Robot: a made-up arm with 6 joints. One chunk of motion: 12 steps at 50 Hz.
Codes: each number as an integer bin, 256 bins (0 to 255) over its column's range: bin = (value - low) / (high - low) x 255, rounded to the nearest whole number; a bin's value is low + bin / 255 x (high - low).
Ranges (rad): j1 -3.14..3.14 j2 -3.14..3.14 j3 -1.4..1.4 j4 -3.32..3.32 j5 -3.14..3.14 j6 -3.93..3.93
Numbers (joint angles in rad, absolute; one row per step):
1: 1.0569 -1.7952 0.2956 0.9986 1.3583 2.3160
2: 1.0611 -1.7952 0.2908 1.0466 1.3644 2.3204
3: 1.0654 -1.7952 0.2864 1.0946 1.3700 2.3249
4: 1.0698 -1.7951 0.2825 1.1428 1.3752 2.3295
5: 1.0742 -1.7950 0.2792 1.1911 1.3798 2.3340
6: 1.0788 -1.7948 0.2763 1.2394 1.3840 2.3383
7: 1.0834 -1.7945 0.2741 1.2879 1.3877 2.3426
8: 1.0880 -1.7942 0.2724 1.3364 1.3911 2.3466
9: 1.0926 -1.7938 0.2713 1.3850 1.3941 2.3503
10: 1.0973 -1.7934 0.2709 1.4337 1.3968 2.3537
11: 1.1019 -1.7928 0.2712 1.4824 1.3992 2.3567
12: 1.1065 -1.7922 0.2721 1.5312 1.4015 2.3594
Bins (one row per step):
1: 170 55 154 166 183 203
2: 171 55 154 168 183 203
3: 171 55 154 170 183 203
4: 171 55 153 171 183 203
5: 171 55 153 173 184 203
6: 171 55 153 175 184 203
7: 171 55 152 177 184 204
8: 172 55 152 179 184 204
9: 172 55 152 181 184 204
10: 172 55 152 183 184 204
11: 172 55 152 184 184 204
12: 172 55 152 186 184 204

